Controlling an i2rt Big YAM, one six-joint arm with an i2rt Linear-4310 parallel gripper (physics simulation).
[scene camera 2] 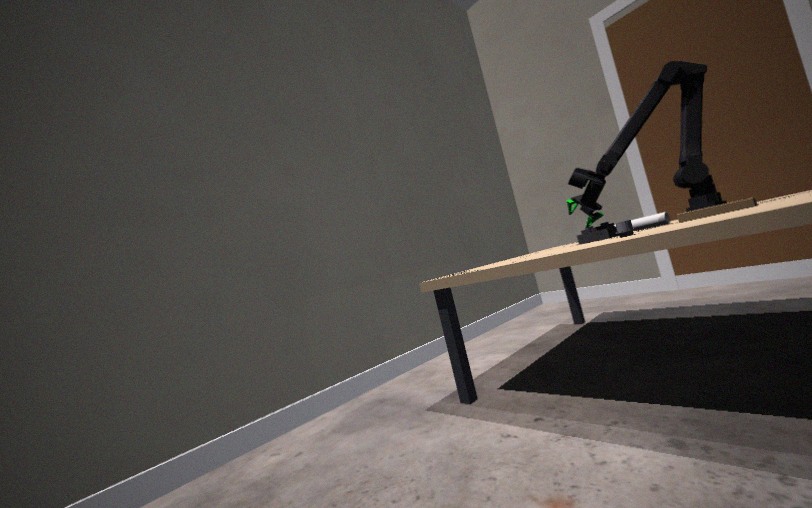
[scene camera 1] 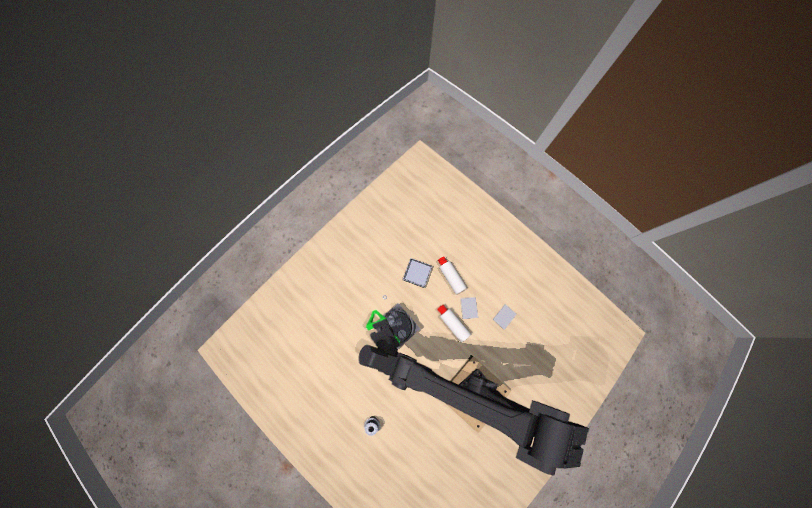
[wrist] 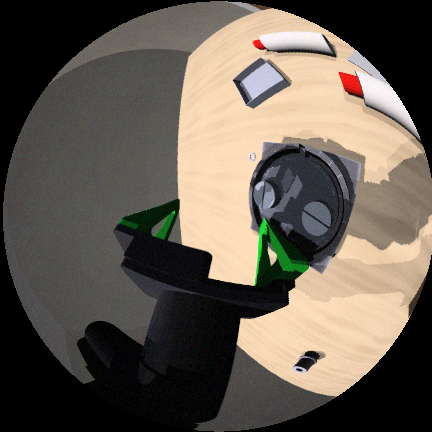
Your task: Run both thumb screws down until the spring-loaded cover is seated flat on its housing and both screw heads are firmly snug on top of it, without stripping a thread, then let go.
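Frame: origin at the arm's base, x ahead, y left, z up, level; millimetres.
Seen in the pictures: gripper, fingertip midpoint: (scene camera 2: 578, 220) (scene camera 1: 379, 319) (wrist: 220, 212); arm's base, link origin: (scene camera 2: 706, 208) (scene camera 1: 472, 388).
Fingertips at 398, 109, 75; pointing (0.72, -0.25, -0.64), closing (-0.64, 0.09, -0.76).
Note:
Pixels of each thing's middle, then the offset from my fingertips to it, as dx, dy, dz. "spot": a spot on its surface instead.
- housing, body centre: (wrist: 301, 201) (scene camera 1: 396, 327) (scene camera 2: 598, 233) -55, -27, -73
- dark round cover, body centre: (wrist: 296, 202) (scene camera 1: 396, 327) -55, -27, -58
- slotted screw head, surface spot: (wrist: 265, 195) spot: -27, -26, -36
- shallow square tray, body centre: (wrist: 257, 79) (scene camera 1: 417, 272) +59, -217, -91
- small ring, body centre: (wrist: 251, 156) +62, -60, -100
- small cylinder, body centre: (wrist: 305, 362) (scene camera 2: 624, 228) (scene camera 1: 371, 426) -279, +255, -76
The housing (wrist: 351, 167) (scene camera 2: 592, 236) is a grey square block on the table. The dark round cover (wrist: 320, 175) (scene camera 1: 404, 323) lies on it. One slotted screw head (wrist: 265, 195) is at the cover's left in the wrist view, its side partly showing. The other slotted screw head (wrist: 316, 218) is at the lower right. Whether the cover is flat or either head touches it cannot be told. My gripper (wrist: 220, 212) (scene camera 1: 386, 329) (scene camera 2: 580, 219) is open, empty and tilted above the housing's side. One green finger overlaps the cover's lower edge in the wrist view; the other is out to the left.
A shallow square tray (scene camera 1: 417, 273) (wrist: 262, 82) and two white red-capped bottles (scene camera 1: 453, 279) (scene camera 1: 456, 327) lie beyond the housing. Two flat grey plates (scene camera 1: 469, 307) (scene camera 1: 504, 316) lie near them. A small ring (wrist: 252, 157) is close to the housing. A small cylinder (scene camera 1: 371, 425) (wrist: 305, 362) stands apart.

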